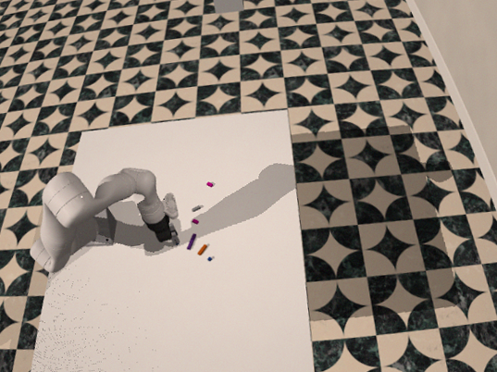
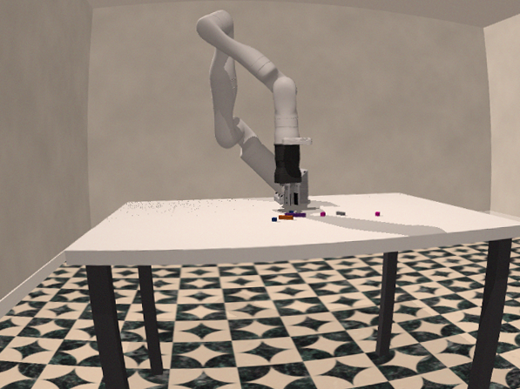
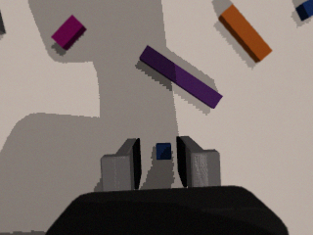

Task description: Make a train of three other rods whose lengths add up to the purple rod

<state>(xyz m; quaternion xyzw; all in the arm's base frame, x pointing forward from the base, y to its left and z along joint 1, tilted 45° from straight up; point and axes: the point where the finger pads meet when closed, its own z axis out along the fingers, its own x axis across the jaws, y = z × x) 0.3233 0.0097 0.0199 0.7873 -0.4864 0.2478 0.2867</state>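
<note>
Now: the purple rod 5 cm ahead of my hand and 4 cm below it. Also, from my hand: grey rod (5 cm ahead, 14 cm to the left, 4 cm below); then orange rod (9 cm ahead, 3 cm to the right, 4 cm below).
</note>
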